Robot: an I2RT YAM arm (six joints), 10 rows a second.
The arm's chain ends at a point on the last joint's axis. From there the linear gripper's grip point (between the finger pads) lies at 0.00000 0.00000 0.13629 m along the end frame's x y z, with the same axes.
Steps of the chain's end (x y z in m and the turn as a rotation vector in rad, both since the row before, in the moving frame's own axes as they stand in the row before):
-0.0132 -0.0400 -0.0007 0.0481 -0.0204 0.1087
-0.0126 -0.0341 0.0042 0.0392 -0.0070 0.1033
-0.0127 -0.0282 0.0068 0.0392 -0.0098 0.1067
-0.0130 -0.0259 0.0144 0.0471 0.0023 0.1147
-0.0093 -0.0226 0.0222 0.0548 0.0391 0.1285
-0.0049 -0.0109 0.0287 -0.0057 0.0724 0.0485
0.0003 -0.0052 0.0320 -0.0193 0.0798 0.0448
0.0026 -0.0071 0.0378 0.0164 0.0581 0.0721
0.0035 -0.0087 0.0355 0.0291 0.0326 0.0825
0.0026 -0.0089 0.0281 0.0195 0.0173 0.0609
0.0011 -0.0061 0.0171 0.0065 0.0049 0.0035
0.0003 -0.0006 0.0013 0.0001 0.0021 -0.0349
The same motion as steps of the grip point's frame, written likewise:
-0.0156 -0.0467 -0.0009 0.0481 -0.0204 0.1087
-0.0133 -0.0395 0.0041 0.0392 -0.0070 0.1033
-0.0137 -0.0336 0.0067 0.0392 -0.0098 0.1067
-0.0123 -0.0323 0.0142 0.0471 0.0023 0.1147
-0.0035 -0.0297 0.0219 0.0548 0.0391 0.1285
0.0049 -0.0099 0.0283 -0.0057 0.0724 0.0485
0.0111 -0.0023 0.0315 -0.0193 0.0798 0.0448
0.0106 -0.0090 0.0376 0.0164 0.0581 0.0721
0.0081 -0.0125 0.0354 0.0291 0.0326 0.0825
0.0050 -0.0115 0.0281 0.0195 0.0173 0.0609
0.0018 -0.0070 0.0171 0.0065 0.0049 0.0035
0.0006 -0.0006 0.0013 0.0001 0.0021 -0.0349

